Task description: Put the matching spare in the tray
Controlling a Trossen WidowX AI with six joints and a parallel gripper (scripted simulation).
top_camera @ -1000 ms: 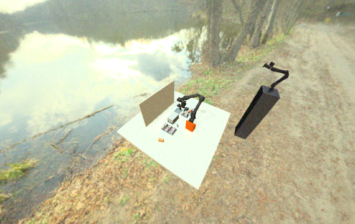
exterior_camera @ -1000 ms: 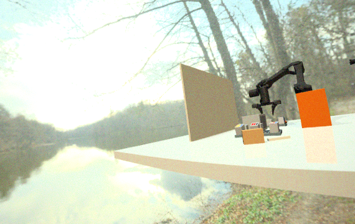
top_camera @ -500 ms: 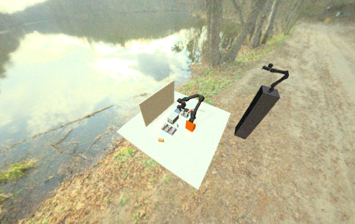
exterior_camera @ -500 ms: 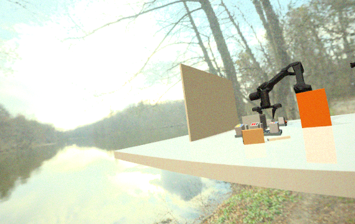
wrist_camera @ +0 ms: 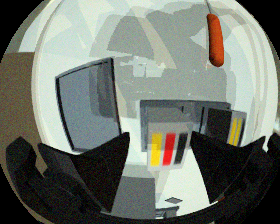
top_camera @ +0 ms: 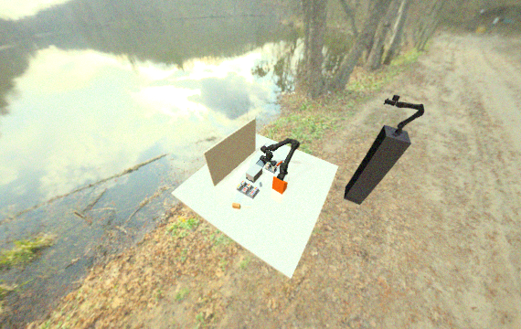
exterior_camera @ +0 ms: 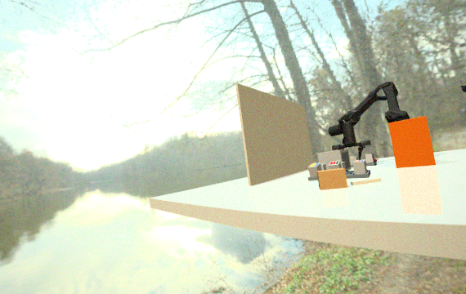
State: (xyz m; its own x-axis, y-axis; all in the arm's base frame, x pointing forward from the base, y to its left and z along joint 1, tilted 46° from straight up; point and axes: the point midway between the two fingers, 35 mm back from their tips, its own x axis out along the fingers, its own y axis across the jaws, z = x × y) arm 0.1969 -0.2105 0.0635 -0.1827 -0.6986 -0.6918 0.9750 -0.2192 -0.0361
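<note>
Right now the grey-blue tray is 9 cm ahead of my gripper tip, 3 cm to the right of it and 3 cm below it. The rest, counted from my gripper tip: grey mounted unit: 7 cm ahead, 19 cm to the left, 2 cm above; then thin stick: 4 cm behind, 53 cm to the left, 2 cm below; then tan upright panel: 32 cm ahead, 14 cm to the left, 20 cm above.
</note>
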